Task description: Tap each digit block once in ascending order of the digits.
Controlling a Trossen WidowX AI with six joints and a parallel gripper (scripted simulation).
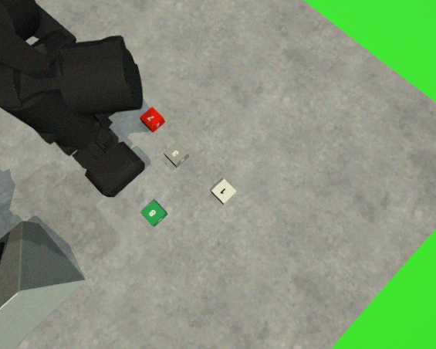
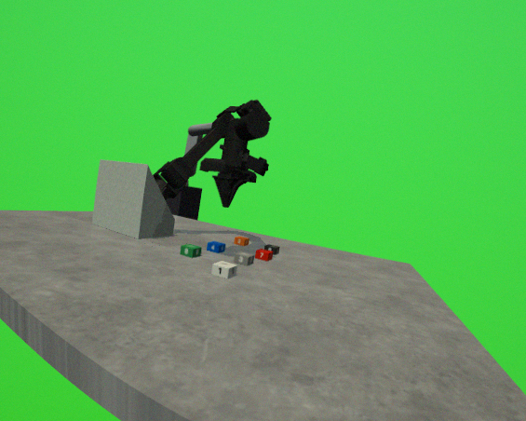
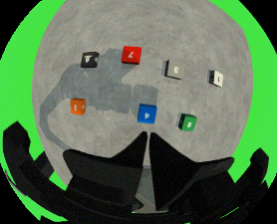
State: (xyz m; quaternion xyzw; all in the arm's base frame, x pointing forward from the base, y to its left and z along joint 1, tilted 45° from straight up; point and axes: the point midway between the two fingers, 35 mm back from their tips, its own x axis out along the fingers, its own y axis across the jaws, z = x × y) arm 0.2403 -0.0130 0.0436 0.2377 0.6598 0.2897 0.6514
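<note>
My gripper tip is now 10 mm past the blue 4 block, 10 mm to the left of it and 100 mm above it. Also, from my gripper tip: red 7 block: 100 mm ahead, 40 mm to the left, 100 mm below; then green 8 block: 10 mm behind, 100 mm to the right, 100 mm below; then grey block: 90 mm ahead, 40 mm to the right, 100 mm below.
</note>
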